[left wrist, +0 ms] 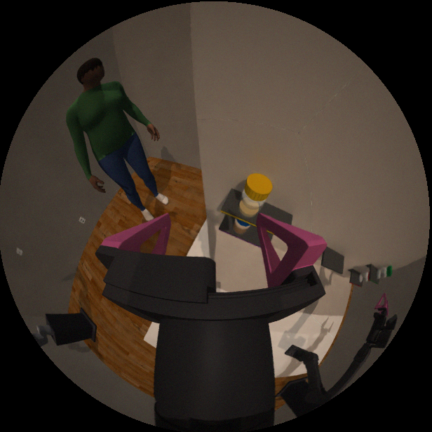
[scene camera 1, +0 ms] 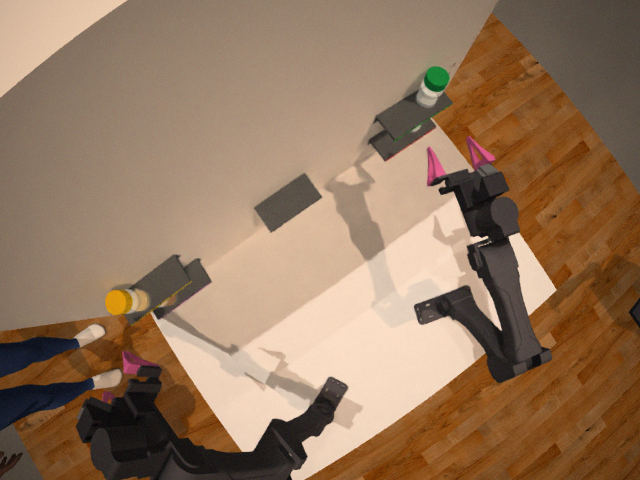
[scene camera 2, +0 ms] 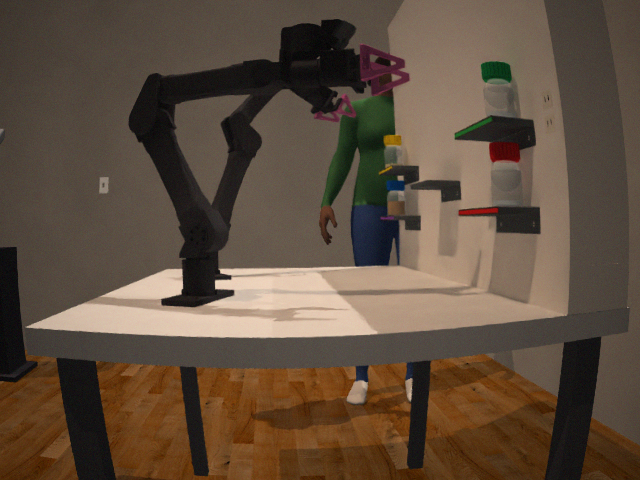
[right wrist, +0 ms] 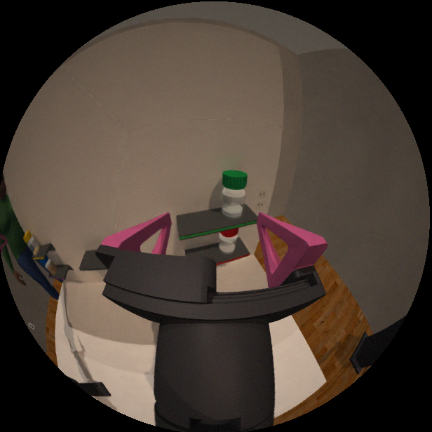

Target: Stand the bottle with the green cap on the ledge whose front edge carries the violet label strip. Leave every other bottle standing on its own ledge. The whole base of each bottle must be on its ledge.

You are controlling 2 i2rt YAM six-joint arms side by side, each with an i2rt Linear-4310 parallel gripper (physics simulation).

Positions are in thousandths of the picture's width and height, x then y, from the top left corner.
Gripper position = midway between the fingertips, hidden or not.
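Observation:
Green-capped bottle (scene camera 2: 780, 205), (scene camera 1: 682, 164), (right wrist: 541, 453). Yellow-capped bottle (scene camera 1: 199, 628), (left wrist: 596, 434). Left gripper (scene camera 1: 180, 776), (left wrist: 494, 503), (scene camera 2: 543, 247). Right gripper (scene camera 2: 637, 147). Middle ledge (scene camera 1: 466, 407). Red-strip ledge (scene camera 1: 604, 307). Green-strip ledge (scene camera 1: 630, 243). Yellow-strip ledge (scene camera 1: 260, 582). Violet-strip ledge (scene camera 1: 312, 578).

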